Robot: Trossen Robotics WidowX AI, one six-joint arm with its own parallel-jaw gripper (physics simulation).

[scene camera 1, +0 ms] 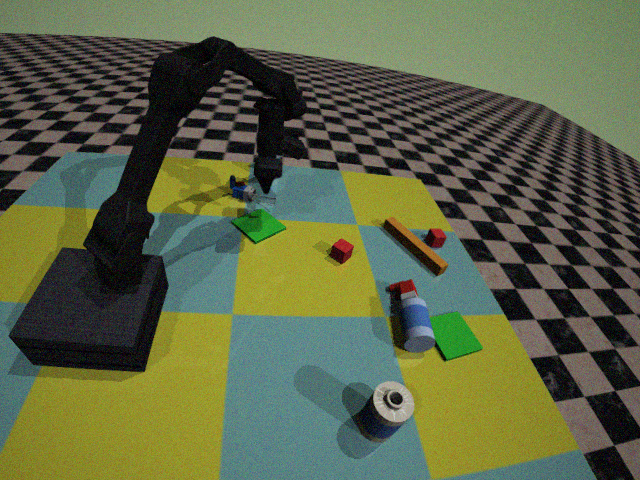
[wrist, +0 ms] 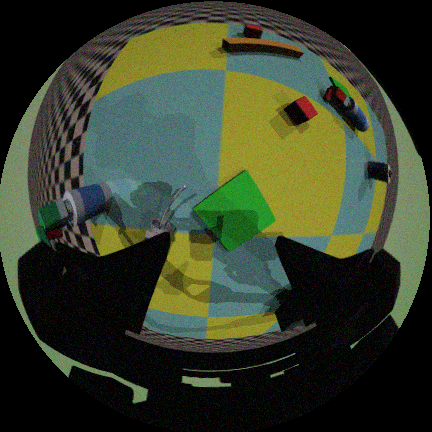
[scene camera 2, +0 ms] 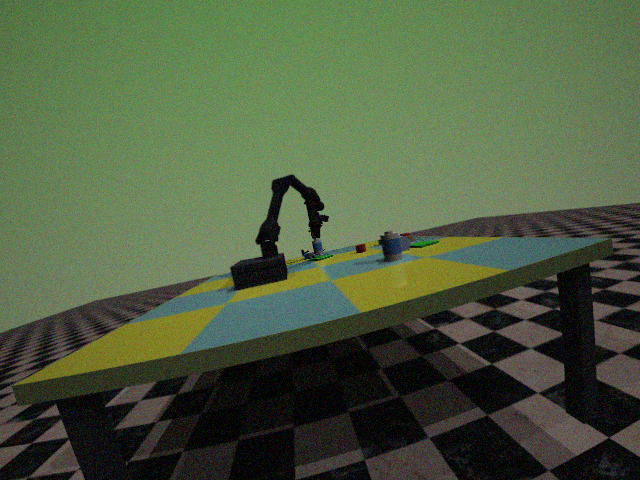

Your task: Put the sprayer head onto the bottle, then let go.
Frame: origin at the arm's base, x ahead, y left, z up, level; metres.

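Where they show: gripper, fingertip midpoint: (scene camera 1: 266,183) (wrist: 225,240) (scene camera 2: 318,238); arm's base at its link origin: (scene camera 1: 121,279) (scene camera 2: 269,256).
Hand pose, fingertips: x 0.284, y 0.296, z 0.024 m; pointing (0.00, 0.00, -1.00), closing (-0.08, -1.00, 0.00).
Observation:
Things, the pixels of their top centre, and the offset from my fingertips. "spot": a spot on its surface instead.
- sprayer head at a spot on its surface: (wrist: 158,229) spot: dx -0.027, dy +0.094, dz -0.080 m
- open bottle at its top centre: (scene camera 1: 396,398) (scene camera 2: 388,231) dx +0.145, dy -0.563, dz -0.009 m
- green-headed bottle at a spot on its surface: (wrist: 90,201) spot: dx +0.034, dy +0.212, dz -0.054 m
- red-headed bottle at its top centre: (scene camera 1: 416,300) (scene camera 2: 395,235) dx +0.287, dy -0.355, dz -0.052 m
- orange bar at its top centre: (scene camera 1: 415,240) dx +0.401, dy -0.128, dz -0.083 m
The sprayer head (scene camera 1: 241,192) (wrist: 158,229) is blue with a grey collar and thin tubes. It lies on the table beside the nearer-to-arm green tile. In the wrist view a finger hides its blue part. The open bottle (scene camera 1: 385,410) (scene camera 2: 391,246) (wrist: 378,171) has a white top with a dark neck hole and a blue band, and stands upright far from the gripper. My gripper (scene camera 1: 265,191) (scene camera 2: 315,237) (wrist: 225,240) points down, open and empty, above the area by the sprayer head and the green tile.
A green-headed bottle (wrist: 90,201) stands behind the gripper. A red-headed bottle (scene camera 1: 416,322) (wrist: 355,114) lies by a green tile (scene camera 1: 458,336). Another green tile (scene camera 1: 258,225) (wrist: 247,195), two red cubes (scene camera 1: 342,251) (scene camera 1: 436,237) and an orange bar (scene camera 1: 415,245) (wrist: 262,47) lie on the table.

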